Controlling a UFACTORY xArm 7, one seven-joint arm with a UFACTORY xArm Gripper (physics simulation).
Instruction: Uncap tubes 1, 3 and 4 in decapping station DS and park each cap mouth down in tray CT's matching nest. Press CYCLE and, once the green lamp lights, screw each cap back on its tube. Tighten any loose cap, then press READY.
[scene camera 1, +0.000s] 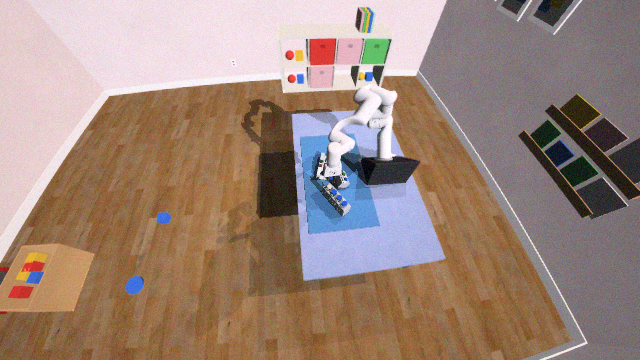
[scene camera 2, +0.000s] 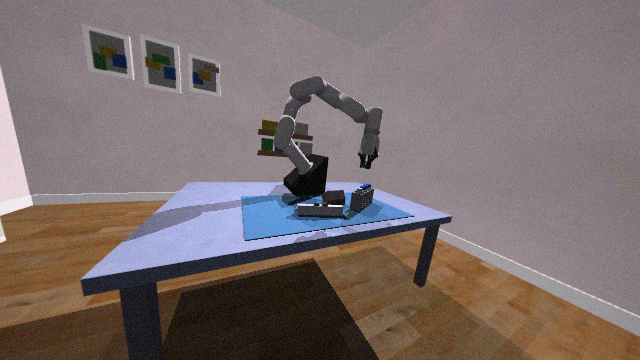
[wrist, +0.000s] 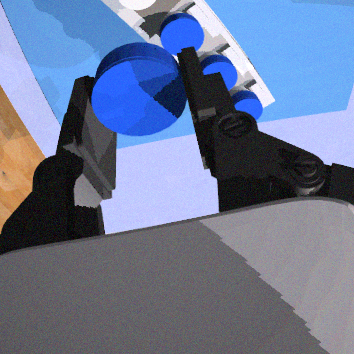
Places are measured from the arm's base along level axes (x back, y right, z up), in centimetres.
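Where they show: gripper, fingertip midpoint: (scene camera 1: 330, 178) (scene camera 2: 364, 168) (wrist: 143, 87); arm's base, origin of the base link: (scene camera 1: 383, 159) (scene camera 2: 306, 169).
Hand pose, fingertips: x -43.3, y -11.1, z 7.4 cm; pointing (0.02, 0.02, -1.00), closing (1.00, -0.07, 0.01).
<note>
Things, the pixels of their top centre, and the offset from my fingertips. Level surfaces: height alone.
- blue cap, middle of its top: (wrist: 138, 101) dx +0.0, dy +0.7, dz +1.9 cm
- decapping station, middle of its top: (wrist: 197, 49) (scene camera 2: 364, 188) (scene camera 1: 336, 195) dx +3.3, dy -5.9, dz -12.7 cm
- white round tube top, its level: dz -11.1 cm
- long white unit, middle of its top: (scene camera 2: 319, 201) (scene camera 1: 324, 163) dx +3.7, dy +24.7, dz -17.7 cm
- small box, middle of its top: (scene camera 2: 334, 189) (scene camera 1: 342, 175) dx +12.3, dy +9.3, dz -14.6 cm
- blue mat, its level: dz -23.0 cm
- lilac table, its level: dz -23.3 cm
My gripper (scene camera 1: 331, 179) (scene camera 2: 367, 163) (wrist: 143, 87) is shut on a blue cap (wrist: 135, 97) and holds it in the air above the decapping station (scene camera 1: 344, 211) (scene camera 2: 361, 201) (wrist: 269, 99). The station is a pale, narrow block standing at an angle on the mat. Three blue caps, a first (scene camera 1: 334, 191) (wrist: 182, 35), a second (scene camera 1: 339, 197) (wrist: 220, 73) and a third (scene camera 1: 344, 203) (wrist: 248, 106), sit in a row on it. A white round tube top (wrist: 137, 2) without a cap shows at the row's near end. A long white unit (scene camera 1: 320, 167) (scene camera 2: 320, 211), seemingly tray CT, lies beside the station; its nests are too small to read.
A small box (scene camera 1: 343, 183) (scene camera 2: 333, 196) with green and blue spots stands between the white unit and the arm's black base (scene camera 1: 389, 172) (scene camera 2: 312, 177). All stand on the blue mat (scene camera 1: 365, 217) (scene camera 2: 265, 225) on the lilac table (scene camera 1: 410, 245) (scene camera 2: 150, 240). Lamp states cannot be read.
</note>
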